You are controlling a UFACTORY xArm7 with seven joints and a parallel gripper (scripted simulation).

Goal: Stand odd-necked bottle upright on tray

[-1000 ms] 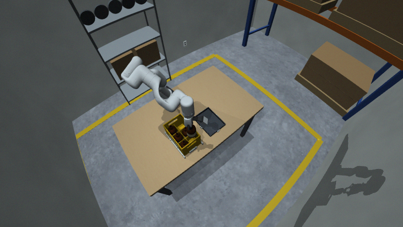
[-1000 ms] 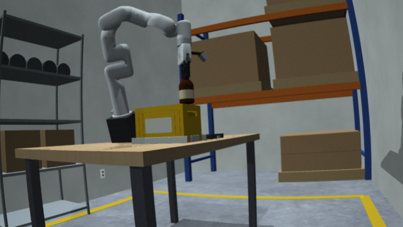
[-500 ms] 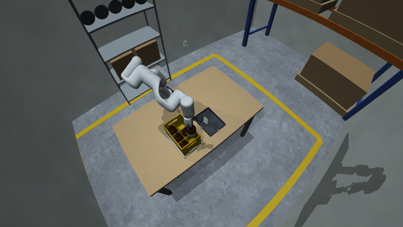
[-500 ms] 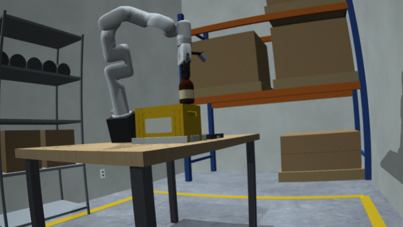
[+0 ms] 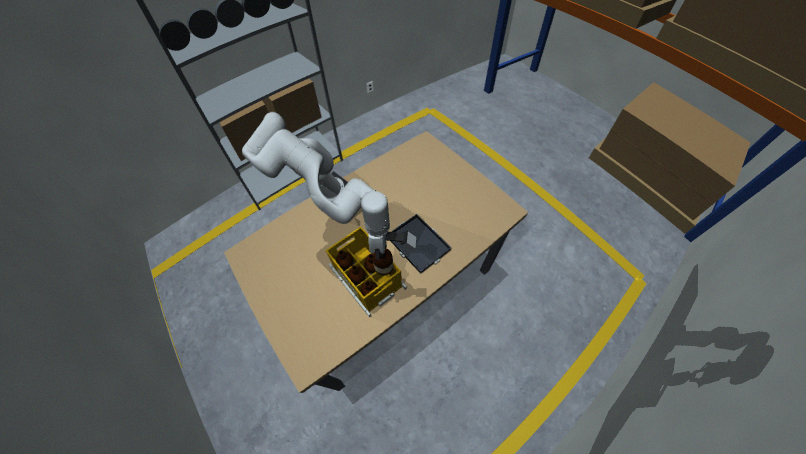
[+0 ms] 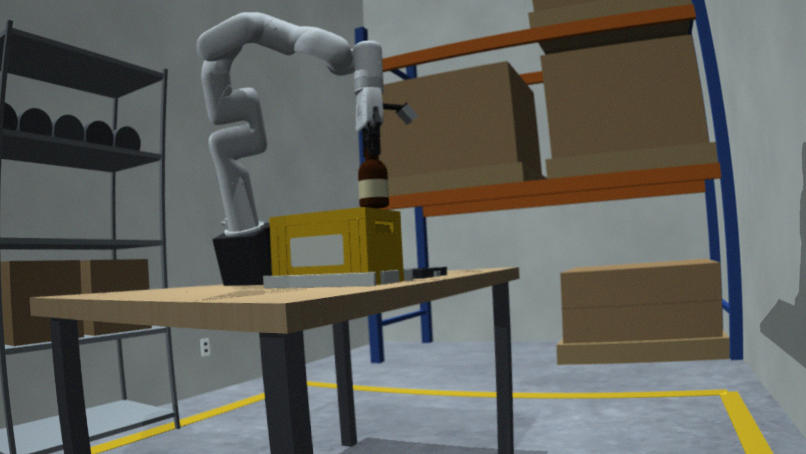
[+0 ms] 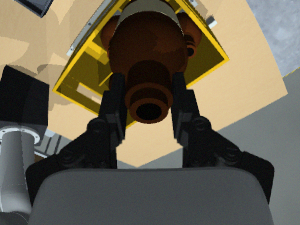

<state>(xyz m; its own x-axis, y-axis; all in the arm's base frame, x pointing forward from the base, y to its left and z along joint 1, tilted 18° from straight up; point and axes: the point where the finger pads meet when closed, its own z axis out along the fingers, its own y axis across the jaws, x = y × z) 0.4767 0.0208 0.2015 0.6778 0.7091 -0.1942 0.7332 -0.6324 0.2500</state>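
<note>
Now: the bottle 7 cm below my hand. Also, from my hand: tray 8 cm behind, 24 cm to the left, 32 cm below; then crate 9 cm behind, 5 cm to the right, 25 cm below.
</note>
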